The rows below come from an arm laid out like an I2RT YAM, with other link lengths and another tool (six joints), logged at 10 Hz.
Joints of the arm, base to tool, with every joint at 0 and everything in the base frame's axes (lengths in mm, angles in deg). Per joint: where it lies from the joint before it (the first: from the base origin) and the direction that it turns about. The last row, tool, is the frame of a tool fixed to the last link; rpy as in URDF.
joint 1: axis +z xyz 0 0 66.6
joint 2: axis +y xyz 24 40.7 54.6
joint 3: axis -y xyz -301 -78.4 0
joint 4: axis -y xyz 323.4 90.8 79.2
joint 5: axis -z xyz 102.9 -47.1 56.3
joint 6: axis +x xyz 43.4 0 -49.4
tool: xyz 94 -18 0 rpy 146.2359 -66.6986 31.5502
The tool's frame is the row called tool.
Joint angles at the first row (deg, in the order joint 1, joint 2, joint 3, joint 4, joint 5, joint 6):
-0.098, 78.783, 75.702, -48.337, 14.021, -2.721
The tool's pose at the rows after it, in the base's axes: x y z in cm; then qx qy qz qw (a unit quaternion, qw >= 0):
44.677, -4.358, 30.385, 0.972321, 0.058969, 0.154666, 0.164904
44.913, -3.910, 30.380, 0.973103, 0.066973, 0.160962, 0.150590
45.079, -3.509, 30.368, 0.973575, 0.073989, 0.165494, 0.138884
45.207, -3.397, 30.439, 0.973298, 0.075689, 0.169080, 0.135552
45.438, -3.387, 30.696, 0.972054, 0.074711, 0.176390, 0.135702
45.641, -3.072, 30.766, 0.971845, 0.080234, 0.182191, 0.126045
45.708, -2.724, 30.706, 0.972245, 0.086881, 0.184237, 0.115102
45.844, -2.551, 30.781, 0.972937, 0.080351, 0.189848, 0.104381
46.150, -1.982, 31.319, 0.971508, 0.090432, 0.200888, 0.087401
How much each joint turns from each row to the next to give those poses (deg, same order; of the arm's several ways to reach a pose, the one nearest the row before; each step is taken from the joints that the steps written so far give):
-0.001, 0.001, 0.001, 1.006, -0.853, -0.023
0.001, 0.000, -0.002, 0.438, -1.966, 0.001
0.043, 0.000, 0.001, 0.283, -1.596, -0.001
0.001, -0.001, -0.001, 0.350, -0.480, 0.001
0.000, -0.043, 0.000, 0.809, -0.044, 0.022
0.000, -0.001, -0.001, 0.481, -1.355, 0.000
0.000, 0.000, 0.001, 0.021, -1.487, 0.000
-0.001, 0.001, 0.001, 0.460, -0.743, 1.268
0.001, -0.001, 0.588, 0.393, -2.404, 0.000

